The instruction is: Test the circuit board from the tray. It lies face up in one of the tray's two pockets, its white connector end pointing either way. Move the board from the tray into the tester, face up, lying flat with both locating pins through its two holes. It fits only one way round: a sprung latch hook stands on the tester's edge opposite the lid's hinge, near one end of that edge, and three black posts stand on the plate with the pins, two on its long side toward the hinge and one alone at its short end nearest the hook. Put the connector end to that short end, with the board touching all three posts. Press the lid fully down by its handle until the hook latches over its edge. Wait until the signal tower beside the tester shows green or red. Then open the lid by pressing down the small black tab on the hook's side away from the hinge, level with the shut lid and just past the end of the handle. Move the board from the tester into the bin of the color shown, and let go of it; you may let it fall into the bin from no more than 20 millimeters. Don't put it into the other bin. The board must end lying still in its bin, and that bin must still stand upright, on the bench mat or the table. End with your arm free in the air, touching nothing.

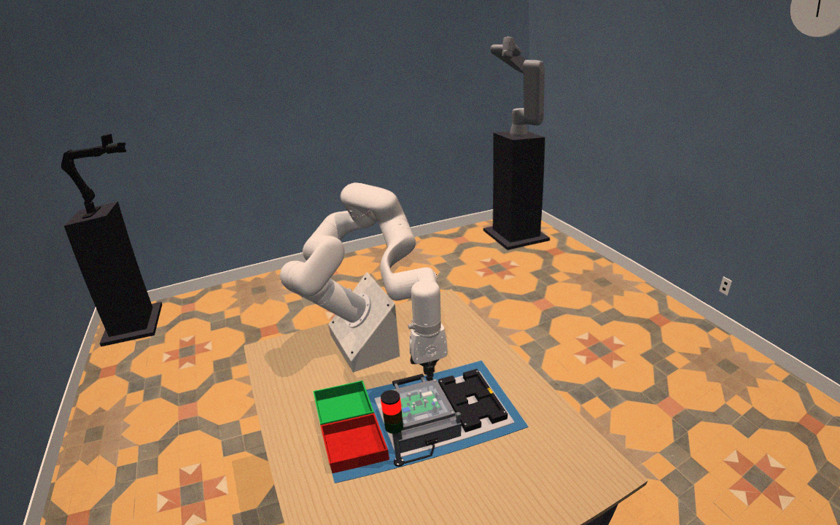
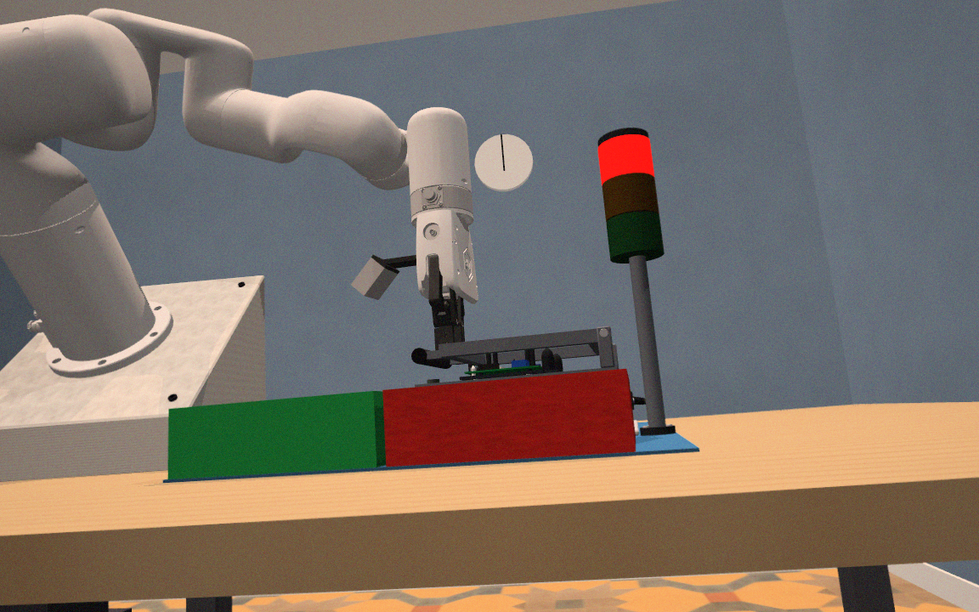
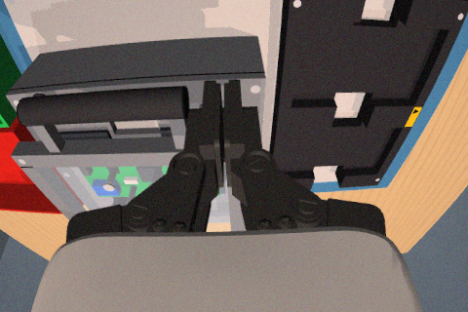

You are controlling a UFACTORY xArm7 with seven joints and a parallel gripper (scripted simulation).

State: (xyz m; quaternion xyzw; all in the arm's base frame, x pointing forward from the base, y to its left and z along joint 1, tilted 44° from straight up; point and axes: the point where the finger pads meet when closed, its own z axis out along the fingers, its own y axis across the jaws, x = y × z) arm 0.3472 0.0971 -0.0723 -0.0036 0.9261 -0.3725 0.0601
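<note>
My gripper is now 20 mm short of the black latch tab, 20 mm above it and 10 mm to the left of it. From my hand the other things lie so: tester plate: 90 mm ahead, 60 mm to the right, 40 mm below; then tester lid: 80 mm ahead, 70 mm to the right, 20 mm below; then green circuit board: 80 mm ahead, 70 mm to the right, 40 mm below.
</note>
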